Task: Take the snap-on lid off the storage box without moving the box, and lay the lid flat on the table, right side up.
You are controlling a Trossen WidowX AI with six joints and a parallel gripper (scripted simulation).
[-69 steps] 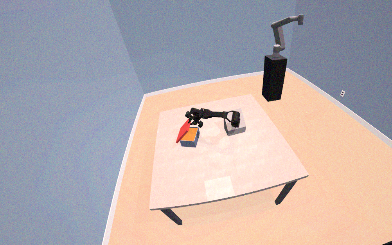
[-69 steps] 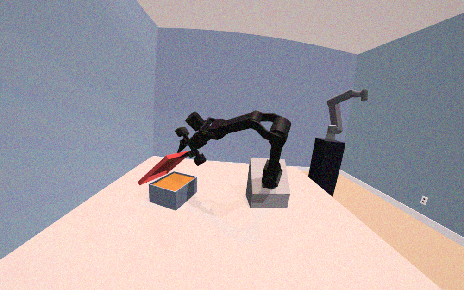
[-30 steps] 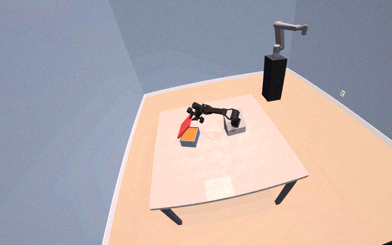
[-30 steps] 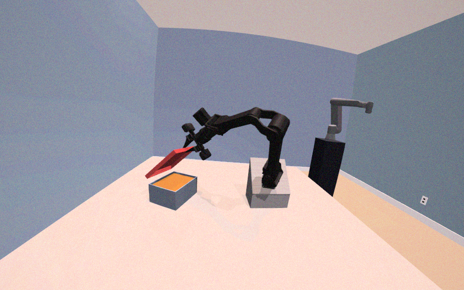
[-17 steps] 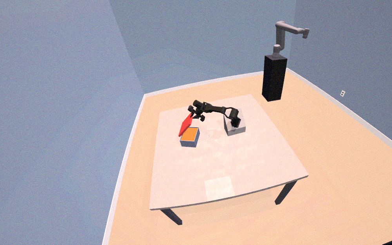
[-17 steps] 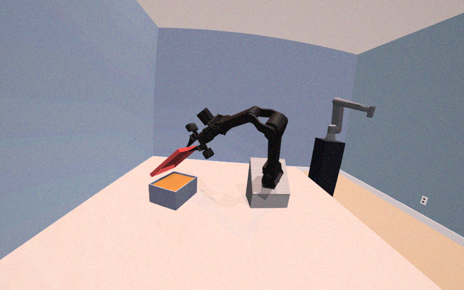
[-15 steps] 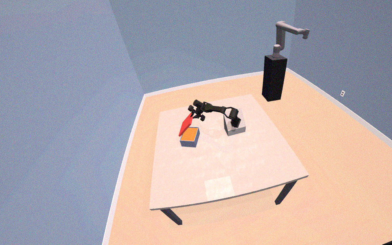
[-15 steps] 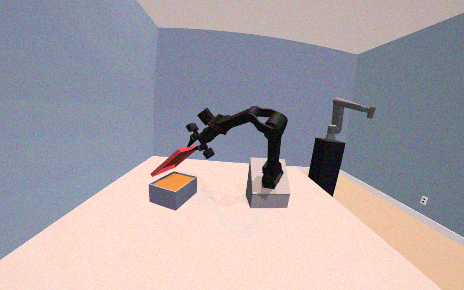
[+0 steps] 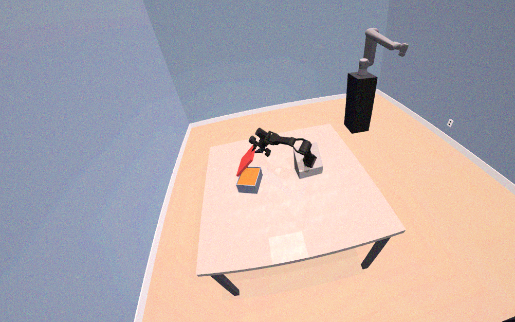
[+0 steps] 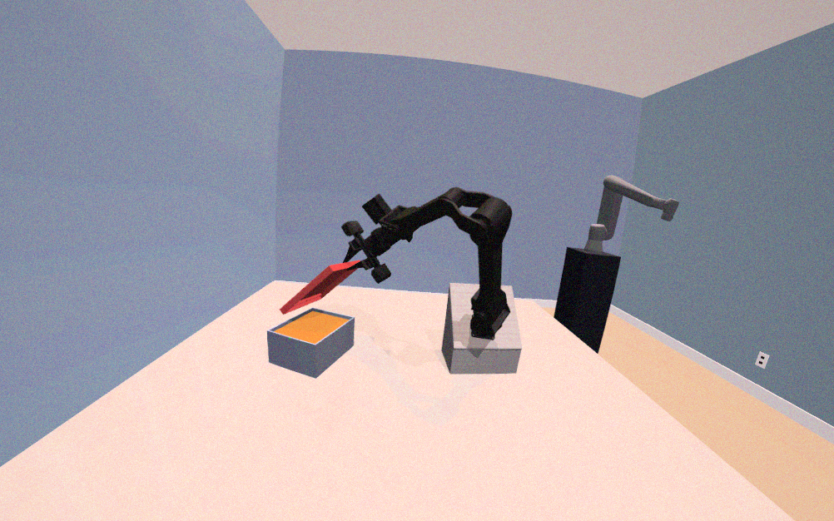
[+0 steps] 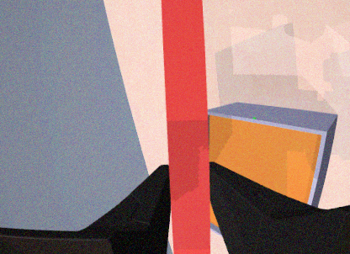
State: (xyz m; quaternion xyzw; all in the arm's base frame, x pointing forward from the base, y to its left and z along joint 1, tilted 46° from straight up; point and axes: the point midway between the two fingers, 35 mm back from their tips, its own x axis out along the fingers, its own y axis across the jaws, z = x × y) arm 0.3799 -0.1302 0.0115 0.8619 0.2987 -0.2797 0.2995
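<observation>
Now: the red lid 60 mm ahead of my gripper tip and 60 mm below it. The rest, counted from my gripper tip: storage box (60 mm ahead, 90 mm to the left, 190 mm below).
</observation>
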